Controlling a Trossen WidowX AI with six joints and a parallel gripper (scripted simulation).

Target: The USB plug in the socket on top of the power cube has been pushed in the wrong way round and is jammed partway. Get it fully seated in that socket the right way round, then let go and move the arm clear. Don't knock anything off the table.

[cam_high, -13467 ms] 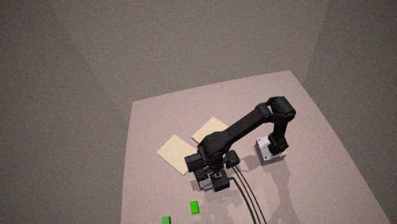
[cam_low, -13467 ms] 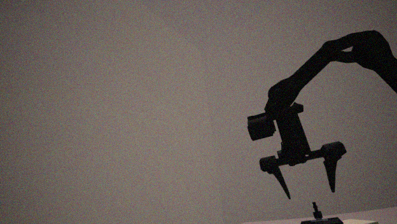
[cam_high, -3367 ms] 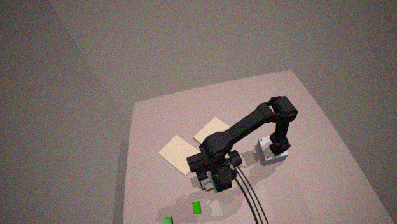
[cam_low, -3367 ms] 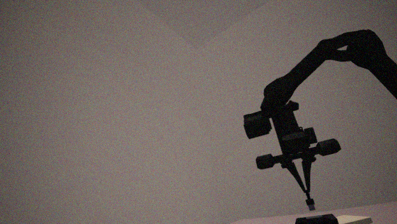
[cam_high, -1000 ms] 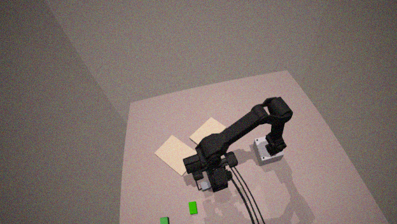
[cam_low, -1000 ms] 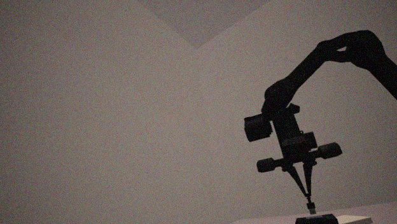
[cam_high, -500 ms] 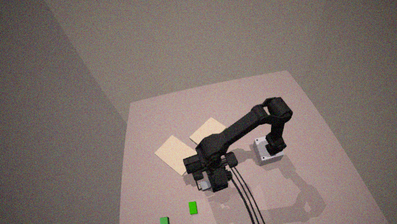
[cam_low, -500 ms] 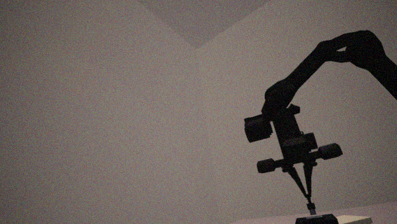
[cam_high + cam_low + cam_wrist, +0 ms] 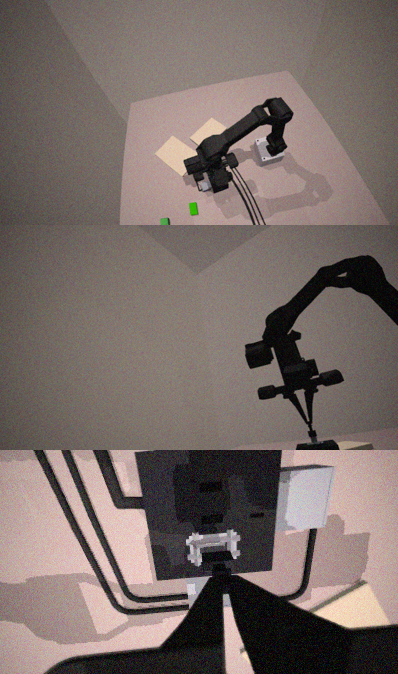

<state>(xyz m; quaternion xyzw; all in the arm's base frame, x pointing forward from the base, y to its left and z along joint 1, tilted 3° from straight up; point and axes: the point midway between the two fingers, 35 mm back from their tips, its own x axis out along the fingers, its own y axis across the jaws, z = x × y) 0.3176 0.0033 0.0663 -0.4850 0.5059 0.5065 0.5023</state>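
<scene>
Now: gripper tip 20 mm above the USB plug.
</scene>
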